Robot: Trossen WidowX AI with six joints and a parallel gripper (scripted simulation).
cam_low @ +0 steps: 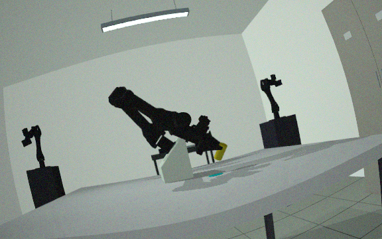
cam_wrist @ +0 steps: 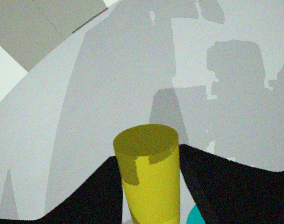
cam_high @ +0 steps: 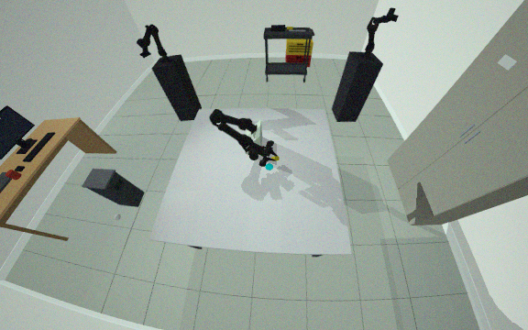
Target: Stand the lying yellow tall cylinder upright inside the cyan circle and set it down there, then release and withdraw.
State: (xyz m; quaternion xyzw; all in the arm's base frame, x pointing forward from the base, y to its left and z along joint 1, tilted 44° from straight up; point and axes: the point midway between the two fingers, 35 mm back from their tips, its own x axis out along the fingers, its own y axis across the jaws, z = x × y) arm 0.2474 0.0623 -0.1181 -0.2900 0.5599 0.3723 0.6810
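My gripper tip is 5 cm to the left of the cyan circle and 10 cm above it. From my gripper tip the other things lie so: yellow cylinder (1 cm behind, 1 cm to the right, 2 cm below).
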